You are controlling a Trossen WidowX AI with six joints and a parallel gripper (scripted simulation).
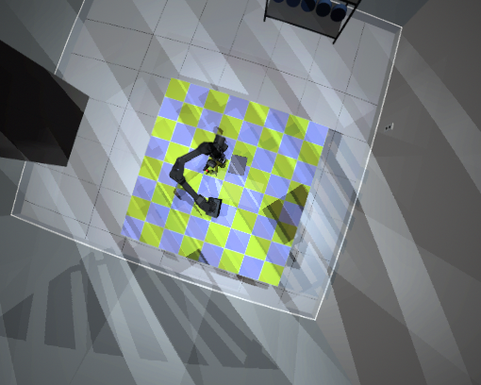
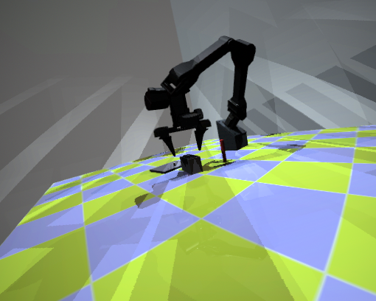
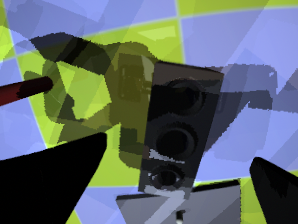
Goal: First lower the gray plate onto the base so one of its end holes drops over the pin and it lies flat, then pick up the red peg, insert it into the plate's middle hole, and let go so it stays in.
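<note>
The gray plate lies 20 mm below my gripper tip. Round my gripper tip: red peg 120 mm behind, 50 mm to the left, 20 mm below; then dark base 130 mm to the right, 50 mm below, 10 mm behind.
</note>
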